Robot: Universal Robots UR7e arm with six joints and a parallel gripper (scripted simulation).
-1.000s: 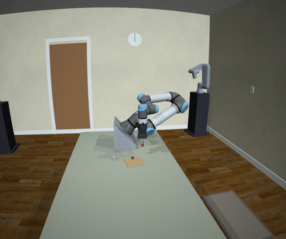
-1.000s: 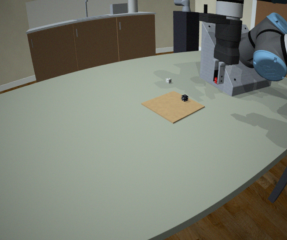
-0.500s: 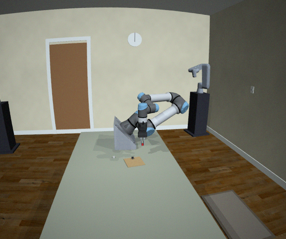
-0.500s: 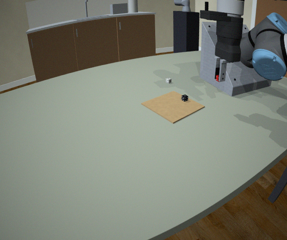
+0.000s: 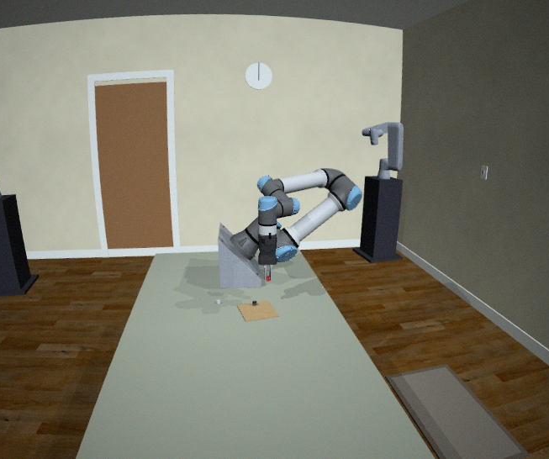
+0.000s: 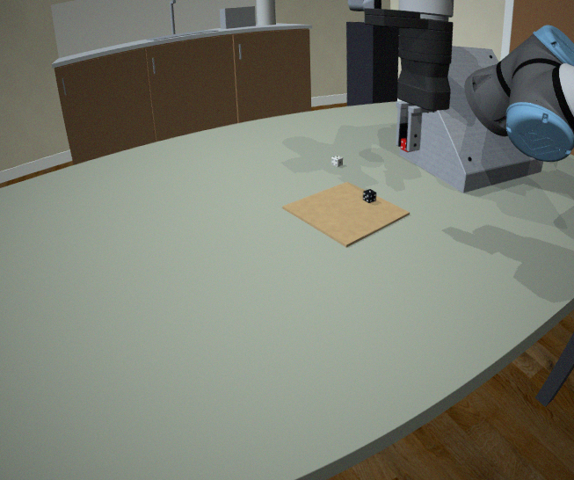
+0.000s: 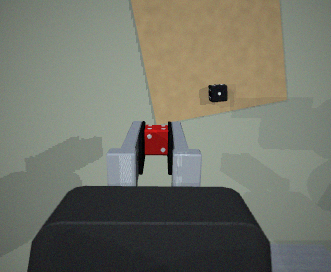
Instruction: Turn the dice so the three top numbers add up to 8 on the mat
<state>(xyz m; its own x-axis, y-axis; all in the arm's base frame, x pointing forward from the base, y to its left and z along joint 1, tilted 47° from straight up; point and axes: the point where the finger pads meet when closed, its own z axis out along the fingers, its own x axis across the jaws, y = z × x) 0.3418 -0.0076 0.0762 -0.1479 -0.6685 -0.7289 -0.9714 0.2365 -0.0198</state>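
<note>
My gripper is now 13 cm above the tan mat, 6 cm to the left of it and 6 cm short of it. The rest, counted from my hand: white die 21 cm to the right, 12 cm below, 5 cm behind; red die 1 cm below.
</note>
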